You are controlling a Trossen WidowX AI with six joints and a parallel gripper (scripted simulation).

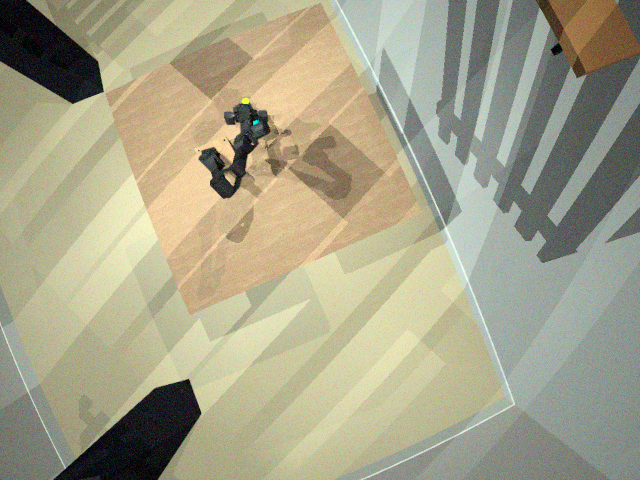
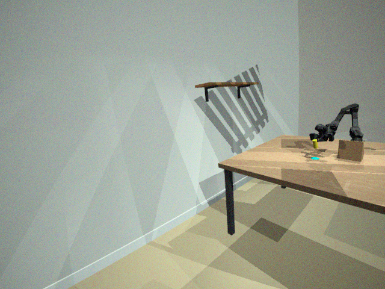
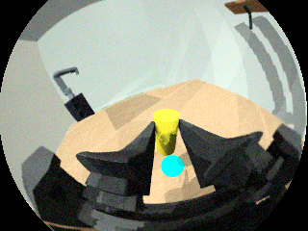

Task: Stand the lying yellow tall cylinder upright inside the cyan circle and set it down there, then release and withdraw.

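My gripper tip is 15 cm above the cyan circle and 2 cm to the left of it. Round my gripper tip: yellow cylinder (2 cm below).
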